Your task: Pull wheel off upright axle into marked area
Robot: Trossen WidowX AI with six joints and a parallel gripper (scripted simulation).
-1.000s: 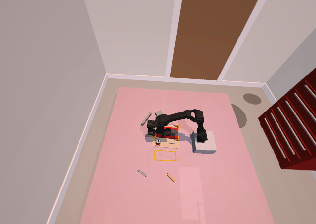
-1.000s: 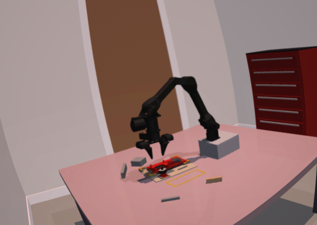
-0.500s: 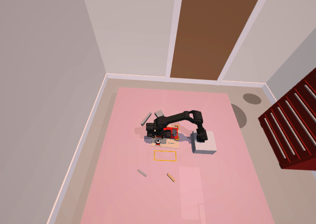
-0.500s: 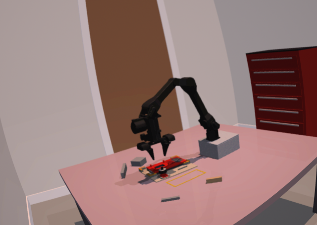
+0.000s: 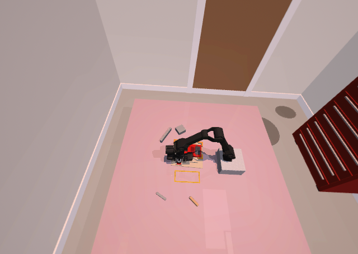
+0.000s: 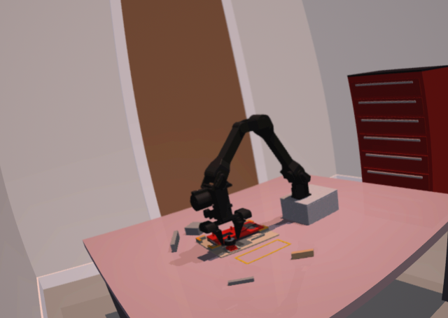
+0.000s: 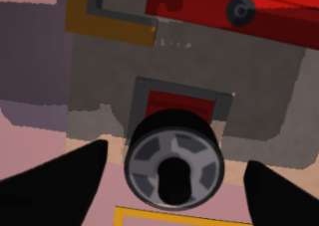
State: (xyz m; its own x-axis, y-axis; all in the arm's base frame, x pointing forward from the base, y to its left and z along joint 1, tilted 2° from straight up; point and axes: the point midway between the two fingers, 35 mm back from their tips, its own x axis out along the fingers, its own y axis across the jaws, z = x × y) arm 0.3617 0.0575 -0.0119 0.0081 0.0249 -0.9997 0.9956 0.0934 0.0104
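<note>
The dark wheel is right at my gripper tip. From my gripper tip the other things lie so: grey bar 9 cm ahead, 26 cm to the left, 3 cm below; then tan bar 14 cm behind, 27 cm to the left, 3 cm below.
</note>
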